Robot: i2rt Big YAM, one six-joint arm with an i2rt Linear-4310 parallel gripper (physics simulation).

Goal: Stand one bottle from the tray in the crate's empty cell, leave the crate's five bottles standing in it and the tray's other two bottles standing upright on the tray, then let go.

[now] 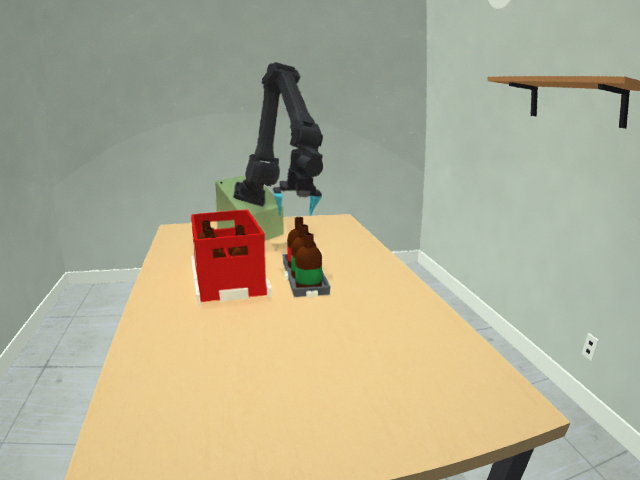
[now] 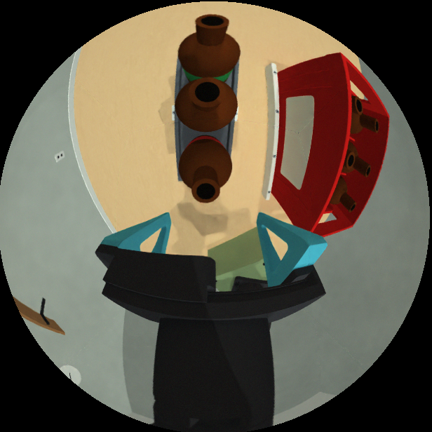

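Observation:
My gripper is open and empty, above the table behind the tray's far end. Three brown bottles stand upright in a row on the dark grey tray: a red-labelled bottle nearest my fingers, a green-labelled middle bottle, and a green-labelled bottle at the other end. The red crate stands beside the tray with several brown bottles inside; its walls hide their lower parts and the empty cell cannot be made out.
White brackets edge the crate's base. The green block under the arm stands at the table's far end. A wooden shelf is on the wall. The crate's walls rise higher than its bottles' bodies.

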